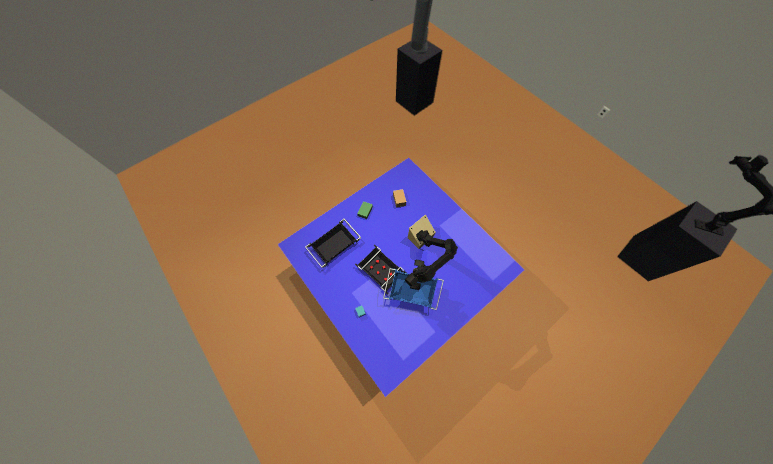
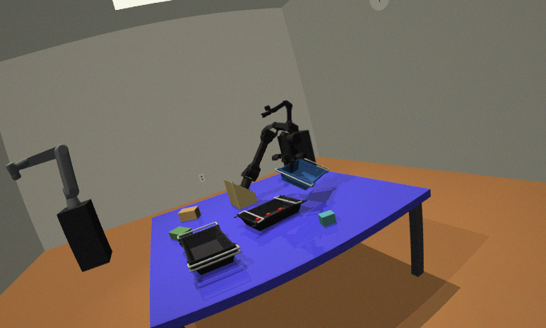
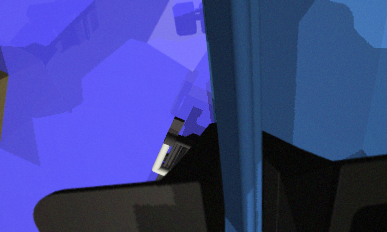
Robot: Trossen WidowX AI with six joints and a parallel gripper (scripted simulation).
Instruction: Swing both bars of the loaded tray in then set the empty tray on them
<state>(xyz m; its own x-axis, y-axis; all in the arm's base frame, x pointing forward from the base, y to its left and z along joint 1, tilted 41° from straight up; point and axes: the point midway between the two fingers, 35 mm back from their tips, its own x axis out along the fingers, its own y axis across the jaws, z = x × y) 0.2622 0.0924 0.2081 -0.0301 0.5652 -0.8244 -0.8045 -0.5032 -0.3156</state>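
Now: the blue tray 7 cm ahead of my gripper tip and 5 cm to the left of it. Also, from my gripper tip: teal block 40 cm ahead, 14 cm below, 10 cm to the right; then orange block 57 cm to the right, 40 cm behind, 14 cm below; then green block 67 cm to the right, 15 cm below, 12 cm behind.
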